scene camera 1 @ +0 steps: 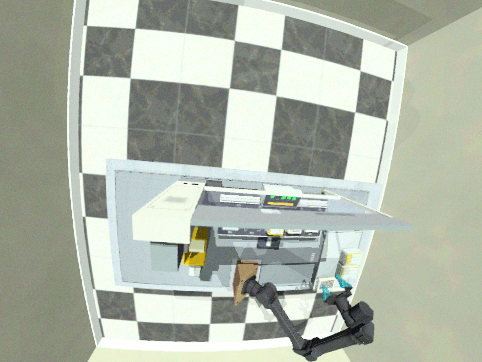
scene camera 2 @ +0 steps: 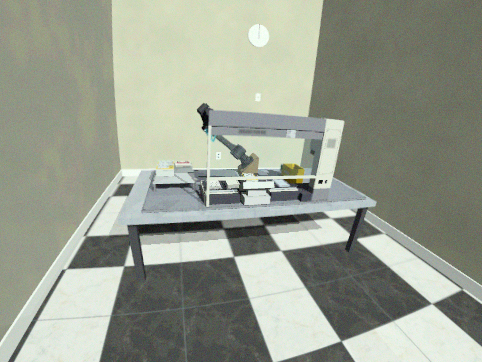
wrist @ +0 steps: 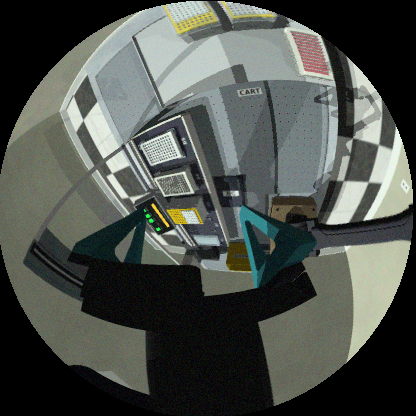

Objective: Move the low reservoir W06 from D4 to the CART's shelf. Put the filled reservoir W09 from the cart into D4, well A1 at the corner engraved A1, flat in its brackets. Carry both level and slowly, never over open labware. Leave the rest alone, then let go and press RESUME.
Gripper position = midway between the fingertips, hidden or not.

Observation:
My gripper (wrist: pixel 192 210) is open, with nothing in its grasp. Further things: a white ribbed trough reservoir (wrist: pixel 175 181) and a cart (wrist: pixel 176 69).

